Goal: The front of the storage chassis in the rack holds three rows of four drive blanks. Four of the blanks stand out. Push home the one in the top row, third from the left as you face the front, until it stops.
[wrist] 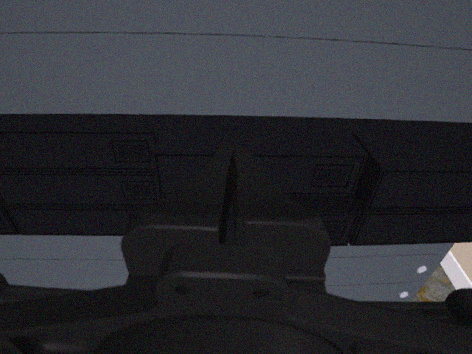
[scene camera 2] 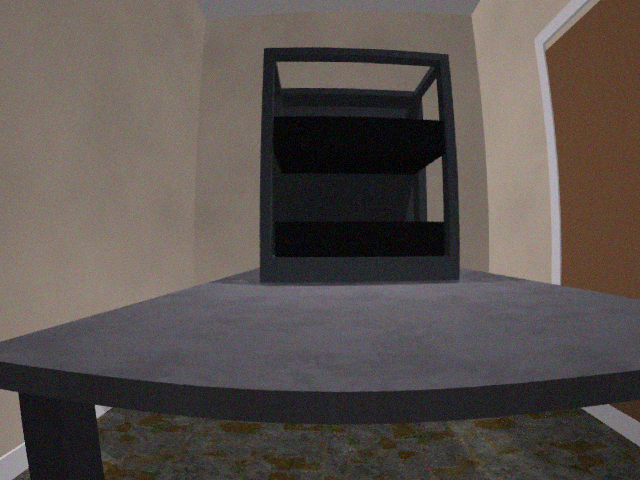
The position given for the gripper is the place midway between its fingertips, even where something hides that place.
Observation:
In view: the gripper [wrist: 233, 162] and a rack [scene camera 2: 343, 198].
The rack is seen too in the wrist view [wrist: 354, 117].

